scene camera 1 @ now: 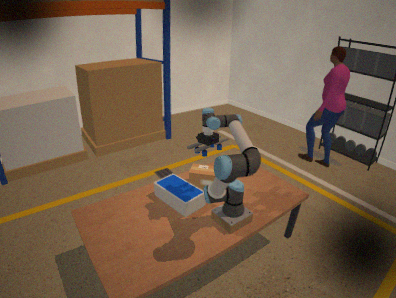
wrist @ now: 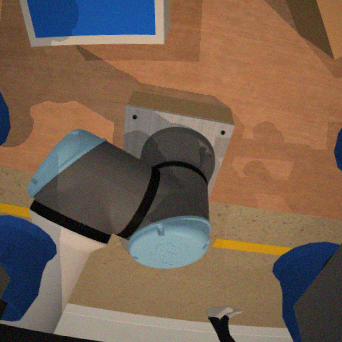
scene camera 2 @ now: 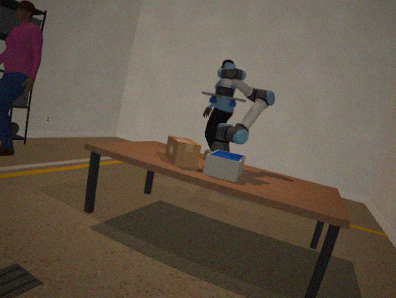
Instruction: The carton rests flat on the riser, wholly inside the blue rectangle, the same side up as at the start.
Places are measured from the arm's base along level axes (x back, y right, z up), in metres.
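Pixels of known places: hand at its tool point: (scene camera 1: 208,150) (wrist: 165,202) (scene camera 2: 222,104); arm's base at its link origin: (scene camera 1: 233,210) (wrist: 177,158).
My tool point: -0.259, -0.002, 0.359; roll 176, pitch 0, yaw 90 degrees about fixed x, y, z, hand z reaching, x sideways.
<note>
For each thing: its top centre in the pictures, then the offset to it from my tool point, as dx, dy, dz. Level surfaces: height alone.
- brown carton at its top centre: (scene camera 2: 184,140) (scene camera 1: 209,169) -0.151, +0.174, -0.285
- white riser at its top centre: (scene camera 2: 227,155) (scene camera 1: 179,187) -0.153, -0.136, -0.314
- blue rectangle at its top centre: (scene camera 2: 227,155) (scene camera 1: 179,187) -0.153, -0.136, -0.314
- wooden table at its surface level: dz -0.435
The brown carton (scene camera 1: 201,174) (scene camera 2: 183,152) (wrist: 331,20) stands upright on the table beside the white riser (scene camera 1: 172,199) (scene camera 2: 223,168) (wrist: 100,40), with a pale label on top. Part of it is hidden behind the arm in the scene camera 1 view, and one corner shows at the upper right in the wrist view. The blue rectangle (scene camera 1: 180,187) (scene camera 2: 226,156) (wrist: 115,17) covers most of the riser's top, and an arm shadow falls on it. My gripper (scene camera 1: 208,148) (scene camera 2: 223,102) hangs high above the table with its blue cups free. It is open and holds nothing.
The arm's base (scene camera 1: 232,216) (wrist: 215,131) stands on the wooden table (scene camera 1: 115,225) (scene camera 2: 300,192) near the riser. A person in pink (scene camera 1: 336,90) (scene camera 2: 22,52) stands by a shelf rack. A person in blue (scene camera 2: 224,106) is behind the arm. Large boxes stand beyond the table.
</note>
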